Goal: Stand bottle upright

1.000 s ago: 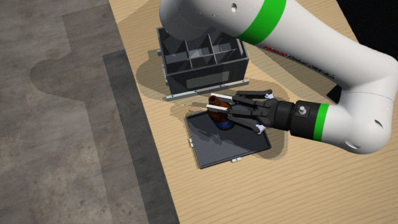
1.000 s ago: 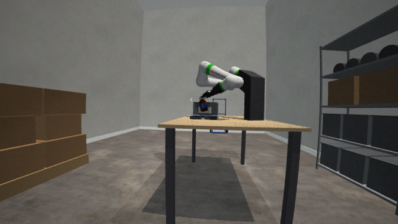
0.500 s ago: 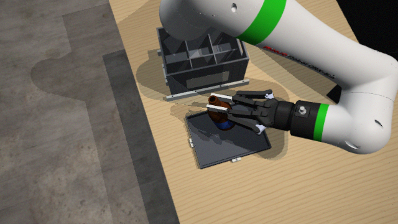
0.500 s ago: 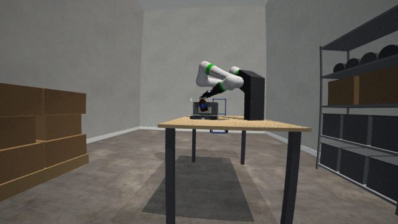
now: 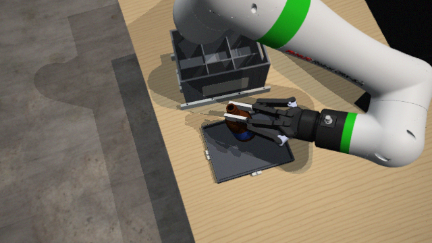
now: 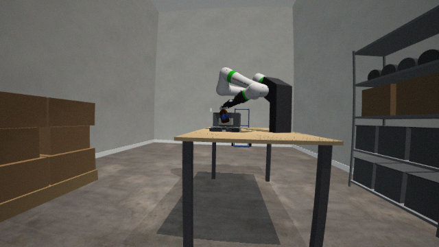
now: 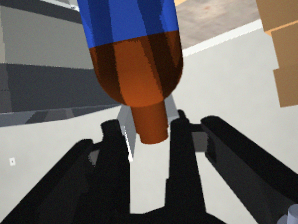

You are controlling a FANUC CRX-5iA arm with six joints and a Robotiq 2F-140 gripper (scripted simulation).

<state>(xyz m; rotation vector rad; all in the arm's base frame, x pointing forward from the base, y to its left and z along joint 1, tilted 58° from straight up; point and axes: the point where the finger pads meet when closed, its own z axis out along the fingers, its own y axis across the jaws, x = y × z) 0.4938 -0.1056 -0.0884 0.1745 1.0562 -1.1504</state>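
Right now my hand is 6 cm above the bottle. Round my hand: dark grey crate: 9 cm behind, 22 cm to the right, 13 cm below; tray: 1 cm behind, 4 cm to the left, 20 cm below.
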